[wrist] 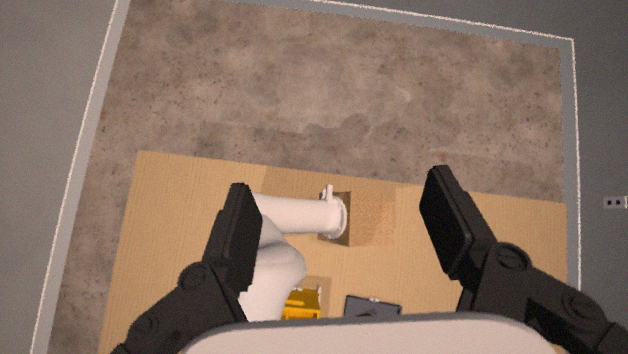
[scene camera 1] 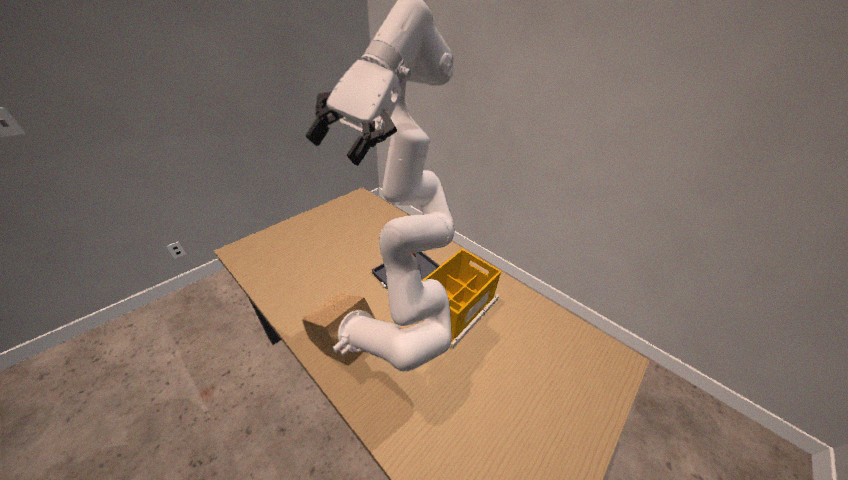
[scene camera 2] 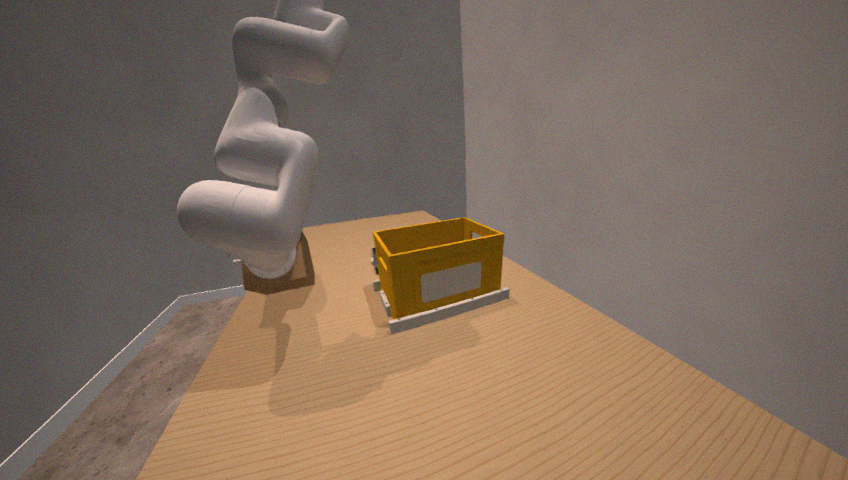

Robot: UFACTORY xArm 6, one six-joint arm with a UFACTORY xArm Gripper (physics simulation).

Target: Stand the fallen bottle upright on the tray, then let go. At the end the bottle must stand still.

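Where they show: gripper, fingertip midpoint: [wrist: 337, 193] [scene camera 1: 331, 151]; arm's base at its link origin: [wrist: 332, 217] [scene camera 1: 356, 330].
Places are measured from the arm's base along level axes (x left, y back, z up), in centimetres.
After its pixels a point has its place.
A dark tray [scene camera 1: 426, 265] @(x 11.3, y -49.7, z -15.3 cm) [wrist: 360, 304] @(x 12.6, y -30.0, z -15.3 cm) lies on the table beside the yellow crate. It is partly behind my arm in scene camera 1 and cut off by my gripper body in the wrist view. A small dark red sliver of the bottle [scene camera 1: 415, 254] shows at the edge of my arm, over the tray; the rest is hidden, so its pose cannot be made out. In scene camera 2 the bottle does not show. My gripper [scene camera 1: 335, 149] @(x -6.2, y 2.8, z 61.7 cm) [wrist: 337, 193] @(x -6.2, y 2.8, z 61.7 cm) is wide open and empty, high above the table and well away from the tray.
The yellow divided crate [scene camera 1: 455, 321] @(x -20.6, y -25.2, z -2.8 cm) [scene camera 2: 407, 285] @(x -21.2, y -28.3, z -5.5 cm) [wrist: 302, 311] @(x -7.4, y -33.1, z -15.1 cm) stands next to the tray, with a white rail [scene camera 1: 474, 321] @(x -22.7, y -36.6, z -12.9 cm) [scene camera 2: 449, 310] @(x -22.9, y -37.2, z -13.8 cm) along its foot. My arm's base is on a brown block [scene camera 1: 327, 312] @(x 11.1, y 2.3, z 1.7 cm) [scene camera 2: 306, 267] @(x 0.4, y -7.5, z -5.6 cm) [wrist: 372, 217] @(x 11.5, y 0.5, z 1.4 cm) near the table's [scene camera 1: 535, 380] @(x -49.8, y -32.3, z -15.8 cm) [scene camera 2: 535, 386] @(x -46.3, y -40.5, z -15.8 cm) edge.
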